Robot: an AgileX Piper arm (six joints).
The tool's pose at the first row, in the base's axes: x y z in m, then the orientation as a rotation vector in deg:
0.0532, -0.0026, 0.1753, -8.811, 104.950, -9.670
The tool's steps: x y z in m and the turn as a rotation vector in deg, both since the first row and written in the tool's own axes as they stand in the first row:
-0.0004, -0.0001, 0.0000, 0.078, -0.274, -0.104
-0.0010, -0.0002, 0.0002, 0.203, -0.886, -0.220
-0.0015, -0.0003, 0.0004, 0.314, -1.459, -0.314
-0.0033, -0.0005, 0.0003, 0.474, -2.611, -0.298
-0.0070, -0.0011, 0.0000, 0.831, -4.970, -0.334
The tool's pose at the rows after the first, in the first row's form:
0.0533, -0.0026, 0.1757, -8.868, 104.664, -9.785
0.0537, -0.0026, 0.1762, -8.923, 104.035, -9.916
0.0540, -0.0026, 0.1767, -8.965, 103.447, -10.023
0.0544, -0.0025, 0.1784, -8.905, 102.284, -10.035
0.0551, -0.0023, 0.1821, -8.825, 99.895, -10.132

